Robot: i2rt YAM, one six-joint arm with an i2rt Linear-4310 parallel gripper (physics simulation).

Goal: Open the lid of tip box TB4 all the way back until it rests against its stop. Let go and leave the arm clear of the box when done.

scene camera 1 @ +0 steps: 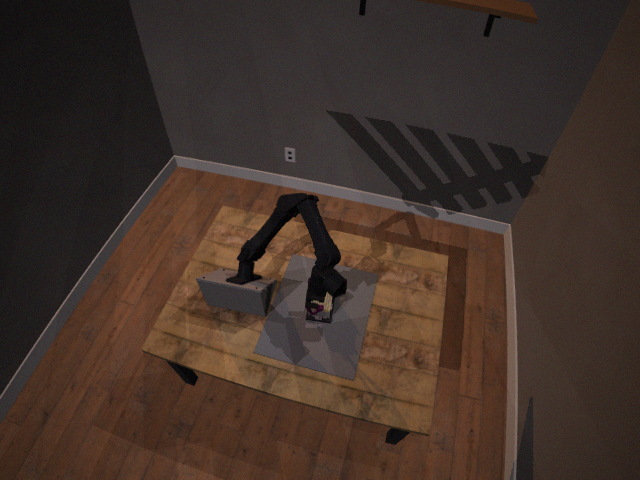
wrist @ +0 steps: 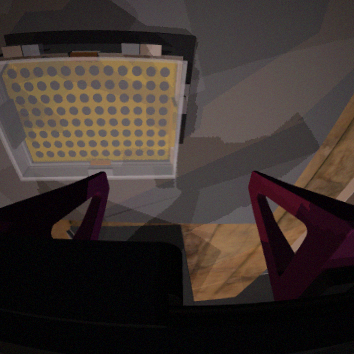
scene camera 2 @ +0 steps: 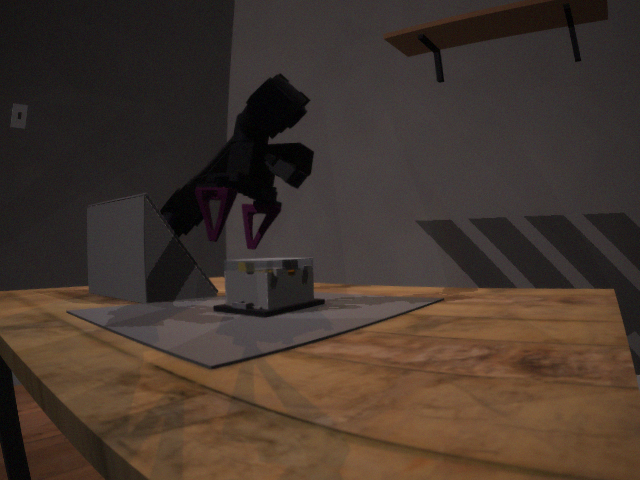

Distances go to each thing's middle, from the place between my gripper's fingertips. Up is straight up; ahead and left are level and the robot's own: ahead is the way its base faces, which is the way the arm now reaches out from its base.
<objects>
The lid (wrist: 78, 113) lies 20 mm ahead of my hand, 60 mm to the left of it and 30 mm below it. Round my hand: grey mat (scene camera 2: 190, 329) 20 mm ahead, 30 mm to the left, 100 mm below; grey tip box (scene camera 2: 263, 294) 20 mm ahead, 60 mm to the left, 60 mm below.
</objects>
